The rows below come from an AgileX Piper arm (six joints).
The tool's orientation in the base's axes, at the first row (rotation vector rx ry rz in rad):
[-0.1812, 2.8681, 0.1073]
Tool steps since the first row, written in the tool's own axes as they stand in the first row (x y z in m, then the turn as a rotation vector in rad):
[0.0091, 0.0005, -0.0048, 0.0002, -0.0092, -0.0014]
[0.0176, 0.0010, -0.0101, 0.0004, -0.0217, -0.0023]
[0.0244, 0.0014, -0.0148, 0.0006, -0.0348, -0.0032]
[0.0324, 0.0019, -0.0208, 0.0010, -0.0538, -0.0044]
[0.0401, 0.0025, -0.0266, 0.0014, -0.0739, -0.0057]
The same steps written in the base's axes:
[-0.0100, -0.0010, 0.0022, 0.0007, -0.0093, 0.0008]
[-0.0196, -0.0019, 0.0051, 0.0019, -0.0217, 0.0009]
[-0.0273, -0.0027, 0.0078, 0.0032, -0.0348, 0.0010]
[-0.0366, -0.0037, 0.0115, 0.0051, -0.0537, 0.0009]
[-0.0456, -0.0045, 0.0150, 0.0070, -0.0738, 0.0009]

